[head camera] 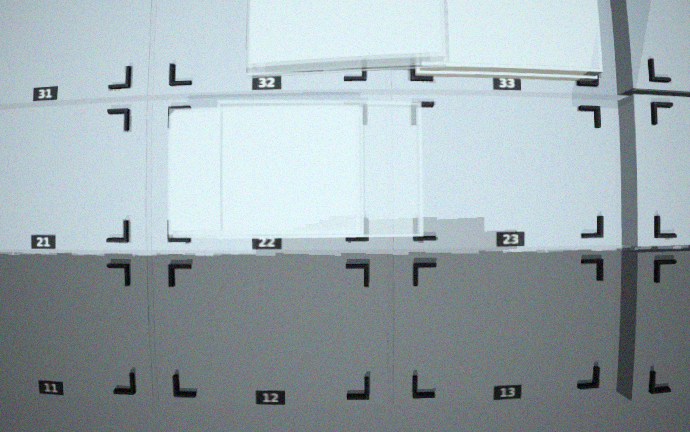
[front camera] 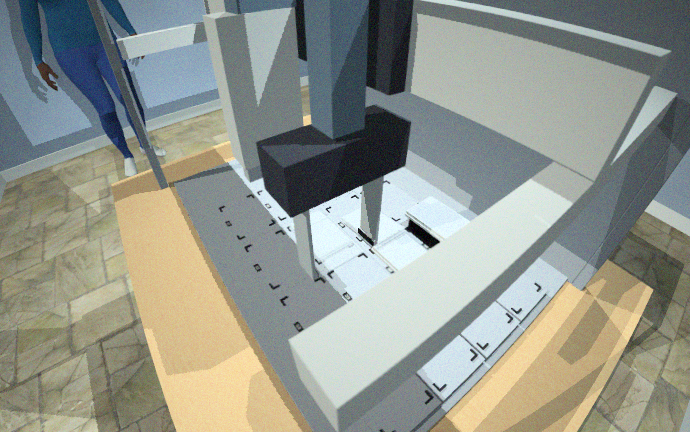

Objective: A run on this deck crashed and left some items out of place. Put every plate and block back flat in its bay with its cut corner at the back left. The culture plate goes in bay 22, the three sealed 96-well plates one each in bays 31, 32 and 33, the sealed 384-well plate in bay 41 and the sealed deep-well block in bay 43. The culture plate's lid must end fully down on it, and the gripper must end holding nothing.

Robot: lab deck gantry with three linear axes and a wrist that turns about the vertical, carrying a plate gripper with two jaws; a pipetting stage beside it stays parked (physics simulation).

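Frame: origin at the robot's base, x right, y ahead, z up, level; centimetres.
Where they show: gripper, fingertip midpoint: point(front camera: 339, 253); robot's base, link origin: point(front camera: 220, 208).
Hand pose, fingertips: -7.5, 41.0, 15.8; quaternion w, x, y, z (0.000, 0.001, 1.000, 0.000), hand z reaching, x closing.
Each offset is from my fingertips to the centre of the thing, as dx, dy, dz.
The culture plate {-7.5, -18.2, -15.1} point(head camera: 193, 173) lies at bay 22. Its clear lid {-7.5, -14.5, -14.4} point(head camera: 392, 173) is shifted right, overhanging toward bay 23, with the plate's left strip uncovered. A white plate {-18.2, -13.0, -14.4} point(head camera: 346, 30) at bay 32 is displaced right and slightly turned; its right end overlaps the plate {-18.2, -1.8, -15.1} point(head camera: 524, 30) point(front camera: 402, 248) at bay 33. Whether it rests on that plate is unclear. My gripper point(front camera: 346, 261) is open, jaws down around the boundary of bays 22 and 23, nothing visible between them; its height is unclear. The head view does not show the jaws. Cut corners are hard to make out.
A pale block {-28.4, -2.7, -10.9} point(front camera: 443, 213) with a dark gap at its side stands behind bay 33 in the front view. A thick pale beam point(front camera: 432, 284) crosses the front view and hides part of the deck. The pale upright housing point(front camera: 264, 91) stands beside the gripper.
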